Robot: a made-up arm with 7 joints.
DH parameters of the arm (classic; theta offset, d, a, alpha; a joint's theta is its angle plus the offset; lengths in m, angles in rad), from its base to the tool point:
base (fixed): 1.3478 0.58 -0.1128 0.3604
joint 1: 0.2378 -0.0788 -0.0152 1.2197
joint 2: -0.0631 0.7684 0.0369 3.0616
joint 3: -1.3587 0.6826 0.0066 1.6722
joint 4: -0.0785 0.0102 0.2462 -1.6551
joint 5: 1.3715 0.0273 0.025 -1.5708
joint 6: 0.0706 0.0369 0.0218 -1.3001
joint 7: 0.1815 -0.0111 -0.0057 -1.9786
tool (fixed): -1.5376 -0.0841 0 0
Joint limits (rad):
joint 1: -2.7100..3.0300
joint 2: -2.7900..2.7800
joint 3: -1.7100..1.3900
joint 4: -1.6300..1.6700
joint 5: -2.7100..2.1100
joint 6: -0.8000..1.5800
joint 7: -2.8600..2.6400
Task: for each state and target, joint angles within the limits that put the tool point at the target. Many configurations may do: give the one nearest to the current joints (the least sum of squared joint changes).
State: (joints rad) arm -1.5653 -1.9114 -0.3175 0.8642 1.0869 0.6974 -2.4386
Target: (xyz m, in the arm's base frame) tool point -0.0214 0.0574 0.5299
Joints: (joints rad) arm -1.5148 -1.7526 -0.7795 0.9605 1.0954 0.7071 -2.3118
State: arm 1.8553 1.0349 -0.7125 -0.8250 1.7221 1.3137 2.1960
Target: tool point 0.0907 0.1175 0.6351
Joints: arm 1.6737 0.9612 -0.5977 -0.5486 1.7267 1.2833 2.2846
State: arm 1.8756 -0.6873 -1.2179 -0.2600 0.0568 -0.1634 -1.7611
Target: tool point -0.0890 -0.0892 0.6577
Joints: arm 1.9942 -1.0815 -0.6308 -0.0753 -0.1407 -0.1593 -1.5512
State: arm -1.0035 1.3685 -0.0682 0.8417 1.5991 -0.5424 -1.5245
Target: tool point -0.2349 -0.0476 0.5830
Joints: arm -1.2601 1.4402 0.0683 0.8112 1.9688 -0.3392 -1.4373
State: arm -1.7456 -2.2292 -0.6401 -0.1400 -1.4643 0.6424 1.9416
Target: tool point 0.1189 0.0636 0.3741
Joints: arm -0.9314 -2.1669 -0.6075 0.3866 -1.5280 0.1733 1.6676
